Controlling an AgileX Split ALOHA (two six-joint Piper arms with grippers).
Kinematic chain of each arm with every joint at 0, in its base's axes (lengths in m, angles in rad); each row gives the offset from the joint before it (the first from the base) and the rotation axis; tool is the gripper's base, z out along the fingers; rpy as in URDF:
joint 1: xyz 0 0 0.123 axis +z
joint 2: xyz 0 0 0 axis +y
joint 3: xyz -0.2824 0 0.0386 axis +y
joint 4: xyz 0.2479 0 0.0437 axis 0.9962 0 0.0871
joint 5: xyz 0 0 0 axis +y
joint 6: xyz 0.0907 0 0.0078 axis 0.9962 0 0.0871
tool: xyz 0 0 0 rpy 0 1.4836 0
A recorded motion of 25 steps. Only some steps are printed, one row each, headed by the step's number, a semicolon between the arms.
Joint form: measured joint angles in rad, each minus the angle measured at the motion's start. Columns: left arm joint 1, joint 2, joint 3, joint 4, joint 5, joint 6; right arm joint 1, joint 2, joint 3, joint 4, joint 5, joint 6.
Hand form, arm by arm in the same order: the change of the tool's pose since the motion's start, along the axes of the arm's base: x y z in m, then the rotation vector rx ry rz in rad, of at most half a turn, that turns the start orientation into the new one. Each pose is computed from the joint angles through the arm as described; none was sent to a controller.
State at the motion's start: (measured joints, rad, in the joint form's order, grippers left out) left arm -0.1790 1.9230 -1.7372 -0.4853 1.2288 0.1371; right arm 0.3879 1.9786 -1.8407 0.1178 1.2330 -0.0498
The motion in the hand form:
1: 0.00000 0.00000 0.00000 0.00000 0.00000 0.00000; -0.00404 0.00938 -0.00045 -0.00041 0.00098 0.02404
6: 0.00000 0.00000 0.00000 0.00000 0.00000 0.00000; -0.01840 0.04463 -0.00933 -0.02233 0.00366 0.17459
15: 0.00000 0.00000 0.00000 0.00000 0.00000 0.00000; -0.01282 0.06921 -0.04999 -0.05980 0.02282 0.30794
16: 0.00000 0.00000 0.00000 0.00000 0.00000 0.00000; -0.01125 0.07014 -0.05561 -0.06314 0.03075 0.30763
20: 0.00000 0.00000 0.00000 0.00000 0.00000 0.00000; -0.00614 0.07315 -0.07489 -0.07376 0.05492 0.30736
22: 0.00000 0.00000 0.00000 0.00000 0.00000 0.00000; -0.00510 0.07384 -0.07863 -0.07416 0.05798 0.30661
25: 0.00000 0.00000 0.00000 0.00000 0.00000 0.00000; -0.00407 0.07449 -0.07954 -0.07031 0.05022 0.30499
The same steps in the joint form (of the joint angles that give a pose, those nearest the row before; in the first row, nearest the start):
1: 0.0000 0.0000 0.0000 0.0000 0.0000 0.0000; 0.0240 0.0011 0.0000 0.0000 0.0000 0.0000
6: 0.0000 0.0000 0.0000 0.0000 0.0000 0.0000; 0.1133 0.0220 0.0000 -0.0009 -0.0020 -0.0644
15: 0.0000 0.0000 0.0000 0.0000 0.0000 0.0000; 0.1561 0.1174 0.0000 -0.0009 -0.0526 -0.1643
16: 0.0000 0.0000 0.0000 0.0000 0.0000 0.0000; 0.1561 0.1302 0.0000 -0.0009 -0.0568 -0.1643
20: 0.0000 0.0000 0.0000 0.0000 0.0000 0.0000; 0.1561 0.1736 0.0000 -0.0009 -0.0739 -0.1655
22: 0.0000 0.0000 0.0000 0.0000 0.0000 0.0000; 0.1561 0.1821 0.0000 0.0001 -0.0795 -0.1655
25: 0.0000 0.0000 0.0000 0.0000 0.0000 0.0000; 0.1561 0.1845 0.0000 0.0009 -0.0906 -0.1655

